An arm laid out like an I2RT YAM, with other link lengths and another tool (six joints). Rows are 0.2 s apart.
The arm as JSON. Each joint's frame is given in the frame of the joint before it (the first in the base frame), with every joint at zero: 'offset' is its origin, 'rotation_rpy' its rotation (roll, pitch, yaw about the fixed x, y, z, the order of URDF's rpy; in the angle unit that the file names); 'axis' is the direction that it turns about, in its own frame. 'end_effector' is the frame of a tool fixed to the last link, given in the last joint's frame.
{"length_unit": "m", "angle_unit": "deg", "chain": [
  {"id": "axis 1", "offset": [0.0, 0.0, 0.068], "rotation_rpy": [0.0, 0.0, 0.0], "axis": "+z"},
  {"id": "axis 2", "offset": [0.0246, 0.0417, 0.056], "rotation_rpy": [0.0, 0.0, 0.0], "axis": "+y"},
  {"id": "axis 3", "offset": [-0.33, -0.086, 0.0], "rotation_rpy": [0.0, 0.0, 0.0], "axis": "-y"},
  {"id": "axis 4", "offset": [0.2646, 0.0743, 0.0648], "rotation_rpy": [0.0, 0.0, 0.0], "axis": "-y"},
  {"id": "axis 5", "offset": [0.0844, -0.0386, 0.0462], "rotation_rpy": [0.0, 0.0, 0.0], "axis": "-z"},
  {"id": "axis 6", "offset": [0.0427, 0.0, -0.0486], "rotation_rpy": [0.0, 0.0, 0.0], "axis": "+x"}
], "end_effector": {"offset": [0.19, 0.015, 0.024], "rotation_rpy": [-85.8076, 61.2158, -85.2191]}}
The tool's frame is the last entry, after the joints.
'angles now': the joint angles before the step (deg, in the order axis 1, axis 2, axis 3, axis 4, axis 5, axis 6). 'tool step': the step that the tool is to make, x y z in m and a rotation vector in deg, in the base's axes. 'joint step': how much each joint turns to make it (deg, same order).
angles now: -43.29 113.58 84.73 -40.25 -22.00 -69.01
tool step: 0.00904 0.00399 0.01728 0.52 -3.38 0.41
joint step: -0.04 -1.29 -0.20 1.27 -2.67 0.65
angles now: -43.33 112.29 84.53 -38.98 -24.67 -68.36
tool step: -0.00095 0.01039 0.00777 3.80 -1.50 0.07
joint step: -0.68 -0.26 0.00 -1.42 -3.78 0.86
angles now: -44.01 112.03 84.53 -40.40 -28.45 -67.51
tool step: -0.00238 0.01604 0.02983 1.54 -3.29 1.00
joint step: -0.22 -3.50 -0.88 -1.22 -3.60 0.22
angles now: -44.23 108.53 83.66 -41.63 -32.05 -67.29
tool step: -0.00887 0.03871 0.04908 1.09 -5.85 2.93
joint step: 0.64 -7.67 -3.74 -0.48 -5.36 -0.01
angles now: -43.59 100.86 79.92 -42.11 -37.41 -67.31
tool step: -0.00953 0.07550 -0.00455 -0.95 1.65 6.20
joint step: 7.47 -6.45 -7.17 0.31 2.17 0.41
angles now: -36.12 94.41 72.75 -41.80 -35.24 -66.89
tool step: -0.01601 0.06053 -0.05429 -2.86 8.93 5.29
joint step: 9.55 -0.46 -6.03 0.05 8.19 1.20
